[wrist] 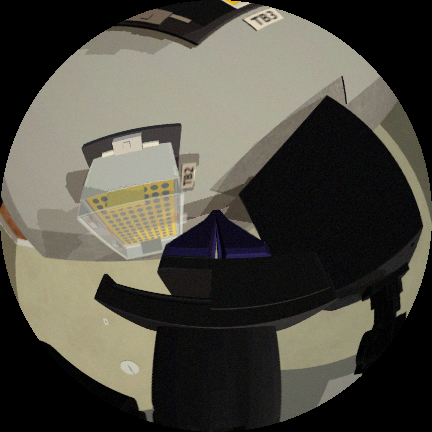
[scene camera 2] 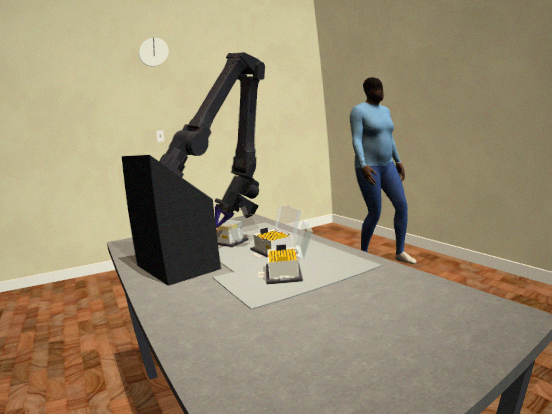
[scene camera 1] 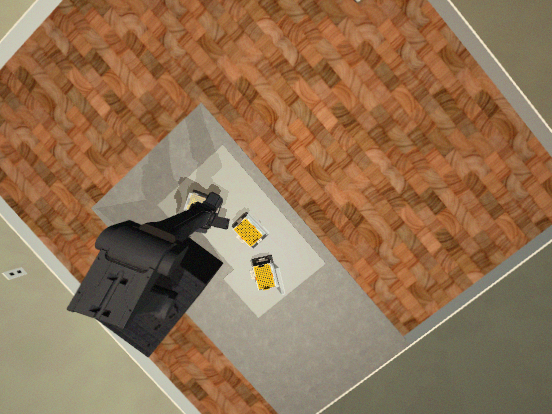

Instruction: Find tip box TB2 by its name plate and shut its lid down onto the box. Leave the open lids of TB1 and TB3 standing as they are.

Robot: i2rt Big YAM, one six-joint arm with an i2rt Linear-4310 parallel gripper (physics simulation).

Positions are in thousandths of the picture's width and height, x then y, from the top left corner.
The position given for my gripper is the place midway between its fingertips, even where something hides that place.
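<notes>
Visible here: a pale mat (scene camera 1: 401, 419), (wrist: 527, 214); a box (wrist: 323, 360); my gripper (wrist: 499, 499).
</notes>
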